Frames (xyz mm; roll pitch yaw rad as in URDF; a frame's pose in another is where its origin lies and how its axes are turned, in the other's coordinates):
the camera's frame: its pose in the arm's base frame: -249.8 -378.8 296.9 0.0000 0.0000 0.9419
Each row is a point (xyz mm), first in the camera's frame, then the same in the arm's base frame.
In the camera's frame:
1: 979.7 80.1 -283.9
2: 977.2 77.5 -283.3
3: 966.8 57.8 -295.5
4: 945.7 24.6 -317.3
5: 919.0 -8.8 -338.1
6: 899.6 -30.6 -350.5
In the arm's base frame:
1: 261.7 460.6 13.0
2: 262.4 457.0 13.6
3: 272.2 437.0 1.4
4: 286.6 400.4 -20.4
5: 297.9 359.2 -41.2
6: 304.1 330.7 -53.6

